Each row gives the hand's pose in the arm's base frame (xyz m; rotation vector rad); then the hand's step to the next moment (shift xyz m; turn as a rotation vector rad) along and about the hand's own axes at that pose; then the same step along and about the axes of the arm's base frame.
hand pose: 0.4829 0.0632 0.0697 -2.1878 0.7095 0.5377
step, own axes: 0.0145 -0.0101 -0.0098 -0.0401 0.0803 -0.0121
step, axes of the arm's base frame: 0.0189 -0.0065 0.0032 -0.0796 -0.0413 -0.0124
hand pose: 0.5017 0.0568 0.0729 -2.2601 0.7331 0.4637
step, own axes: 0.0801 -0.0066 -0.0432 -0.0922 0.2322 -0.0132
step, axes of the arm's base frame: 0.0711 -0.0566 -0.0080 -0.2143 -0.1126 -0.0631
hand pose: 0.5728 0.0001 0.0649 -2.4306 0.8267 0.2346
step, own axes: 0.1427 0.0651 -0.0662 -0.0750 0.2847 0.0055
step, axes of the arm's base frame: 0.0731 -0.1523 -0.0214 -0.2322 -0.1454 -0.1079
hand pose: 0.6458 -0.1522 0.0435 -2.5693 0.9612 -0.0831
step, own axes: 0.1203 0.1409 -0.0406 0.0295 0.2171 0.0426
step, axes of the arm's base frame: -0.0031 -0.1878 -0.0263 -0.1037 -0.1534 -0.1246
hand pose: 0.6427 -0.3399 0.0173 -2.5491 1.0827 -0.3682
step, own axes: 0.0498 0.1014 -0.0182 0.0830 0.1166 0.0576
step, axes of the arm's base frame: -0.0380 -0.1060 -0.0200 0.0023 -0.1241 -0.0916
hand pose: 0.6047 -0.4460 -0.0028 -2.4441 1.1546 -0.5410
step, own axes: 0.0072 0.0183 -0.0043 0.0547 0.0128 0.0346
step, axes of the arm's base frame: -0.0096 -0.0172 -0.0040 0.0410 -0.0447 -0.0261
